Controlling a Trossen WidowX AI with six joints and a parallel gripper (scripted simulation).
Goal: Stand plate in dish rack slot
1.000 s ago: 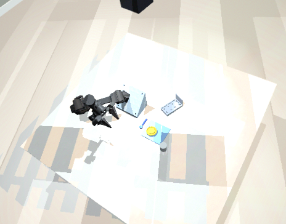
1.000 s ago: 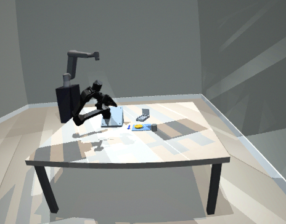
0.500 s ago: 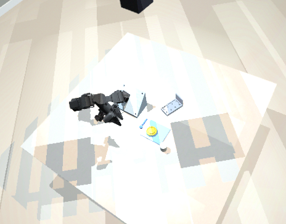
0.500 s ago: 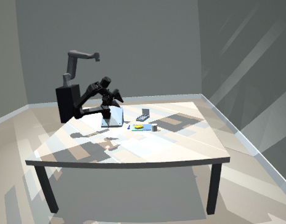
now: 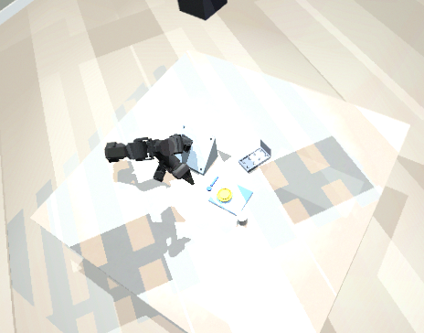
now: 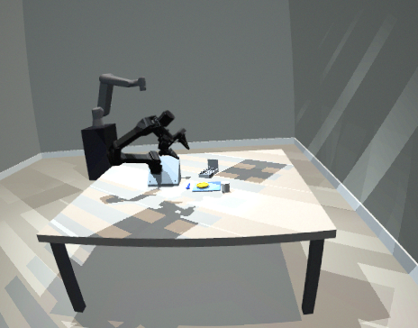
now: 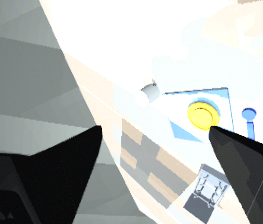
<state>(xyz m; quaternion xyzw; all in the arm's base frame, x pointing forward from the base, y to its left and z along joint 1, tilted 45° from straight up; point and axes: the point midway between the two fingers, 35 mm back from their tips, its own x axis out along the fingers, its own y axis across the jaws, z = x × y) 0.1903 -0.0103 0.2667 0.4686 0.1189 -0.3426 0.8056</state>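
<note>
Right now the plate is 6 cm ahead of my gripper tip, 11 cm to the left of it and 21 cm below it. From my gripper tip the other things lie so: light blue mat (8 cm ahead, 13 cm to the left, 22 cm below); white cup (19 cm ahead, 6 cm to the left, 20 cm below); blue spoon (3 cm behind, 12 cm to the left, 22 cm below).
</note>
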